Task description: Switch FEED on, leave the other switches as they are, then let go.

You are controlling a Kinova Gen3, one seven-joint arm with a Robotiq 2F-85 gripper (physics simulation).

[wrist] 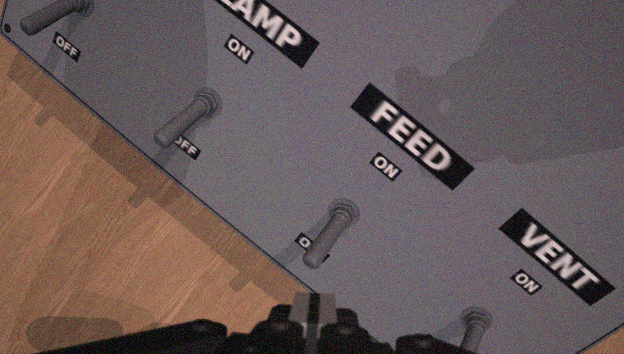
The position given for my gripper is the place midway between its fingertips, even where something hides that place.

Observation:
I see my gripper [313,321] and a feed switch [318,250].

